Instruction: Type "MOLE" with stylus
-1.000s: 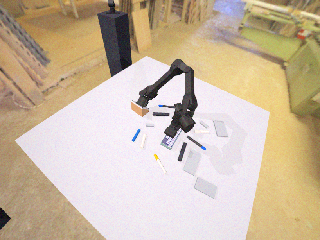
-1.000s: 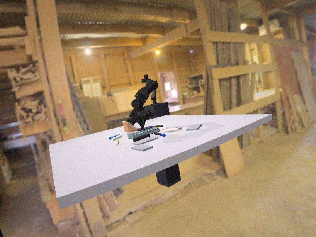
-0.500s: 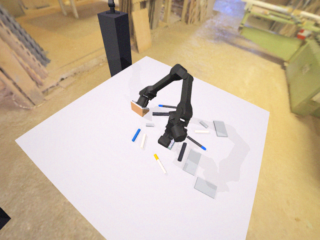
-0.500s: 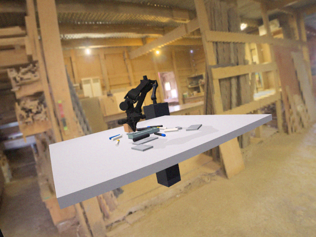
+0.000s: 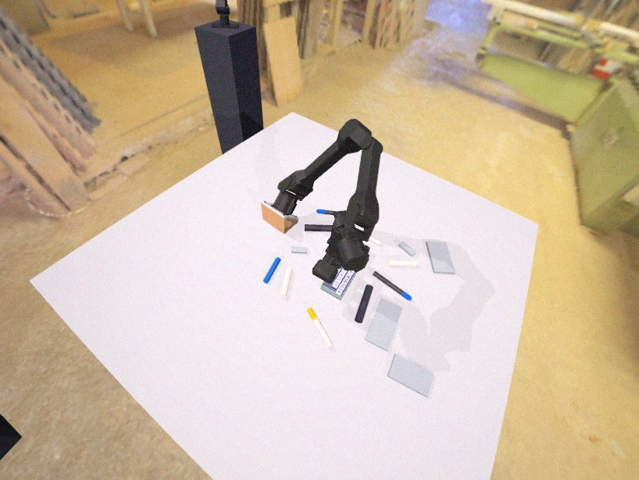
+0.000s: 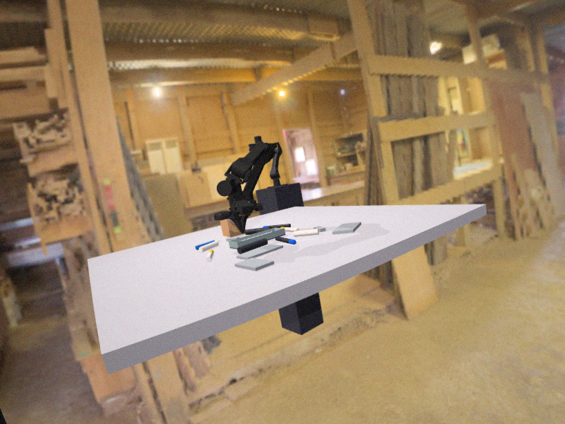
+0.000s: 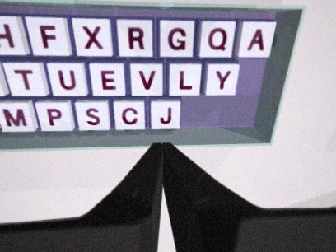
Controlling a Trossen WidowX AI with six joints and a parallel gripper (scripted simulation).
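Now: the L key 30 mm ahead of my gripper tip, 20 mm to the right of it and 30 mm below it. Also, from my gripper tip: E key: 30 mm ahead, 30 mm to the left, 30 mm below; then blue stylus: 170 mm behind, 60 mm to the right, 30 mm below.
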